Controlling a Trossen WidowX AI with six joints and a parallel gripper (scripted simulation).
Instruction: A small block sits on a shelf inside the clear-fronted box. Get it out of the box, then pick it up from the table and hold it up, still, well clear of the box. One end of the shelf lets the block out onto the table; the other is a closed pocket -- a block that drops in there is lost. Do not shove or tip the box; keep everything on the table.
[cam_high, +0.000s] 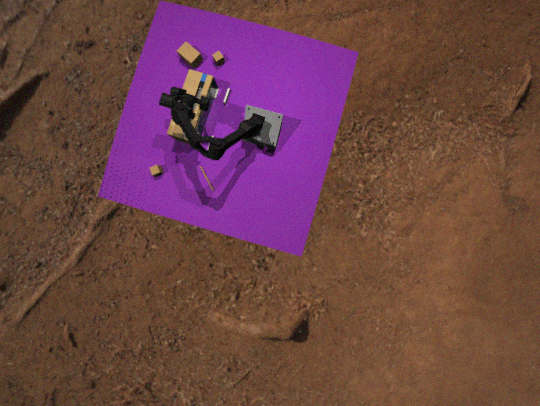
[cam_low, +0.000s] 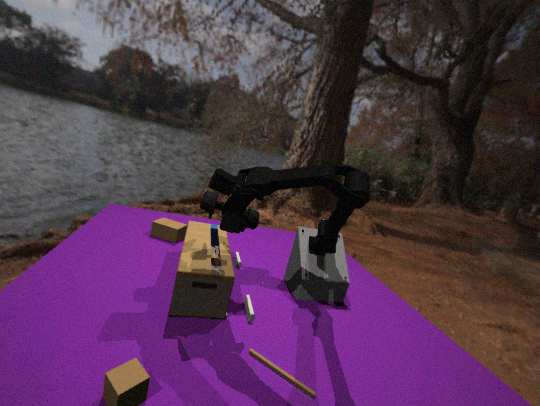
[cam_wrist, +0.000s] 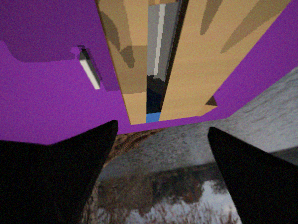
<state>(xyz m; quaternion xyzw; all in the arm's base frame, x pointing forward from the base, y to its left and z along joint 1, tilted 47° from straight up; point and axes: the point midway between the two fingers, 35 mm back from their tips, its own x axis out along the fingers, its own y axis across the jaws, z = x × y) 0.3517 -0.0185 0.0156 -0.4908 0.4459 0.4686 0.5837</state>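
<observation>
My gripper tip is now 10 mm short of the tan block, 70 mm to the right of it and 110 mm above it. Also, from my gripper tip: thin wooden stick: 160 mm behind, 390 mm to the left, 190 mm below.
</observation>
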